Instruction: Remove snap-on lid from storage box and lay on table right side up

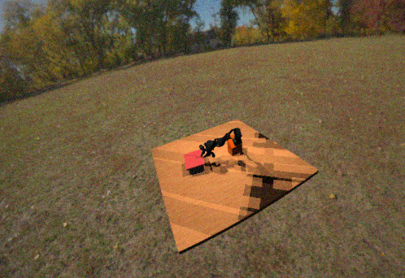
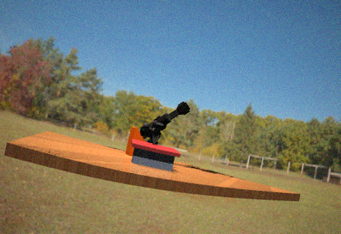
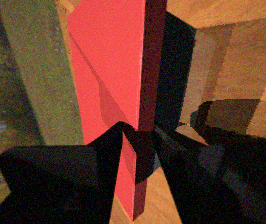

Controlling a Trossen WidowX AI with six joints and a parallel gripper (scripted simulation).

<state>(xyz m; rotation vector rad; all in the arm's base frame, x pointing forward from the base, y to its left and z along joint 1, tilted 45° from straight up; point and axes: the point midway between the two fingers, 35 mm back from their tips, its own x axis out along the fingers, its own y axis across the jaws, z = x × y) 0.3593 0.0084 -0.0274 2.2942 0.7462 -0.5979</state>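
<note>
The red lid lies 8 cm ahead of my gripper tip and 2 cm to the right of it. Round my gripper tip: blue-grey storage box: 7 cm ahead, 2 cm to the right, 5 cm below.
</note>
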